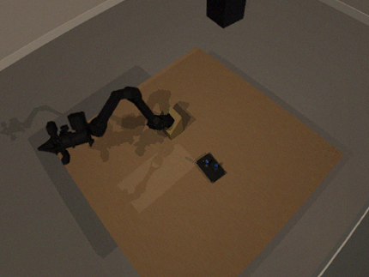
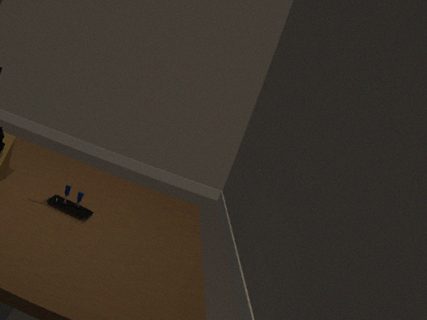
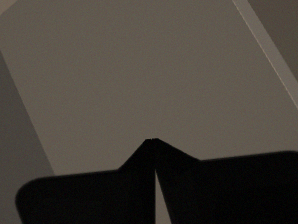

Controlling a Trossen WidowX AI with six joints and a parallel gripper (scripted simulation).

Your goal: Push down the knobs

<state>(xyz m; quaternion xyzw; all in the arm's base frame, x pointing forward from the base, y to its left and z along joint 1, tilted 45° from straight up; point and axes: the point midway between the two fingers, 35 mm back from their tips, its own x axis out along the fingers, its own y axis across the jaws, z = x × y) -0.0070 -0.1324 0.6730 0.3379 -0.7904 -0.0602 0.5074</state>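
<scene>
Right now the blue knob is 360 mm ahead of my gripper tip, 660 mm to the left of it and 440 mm below it.
</scene>
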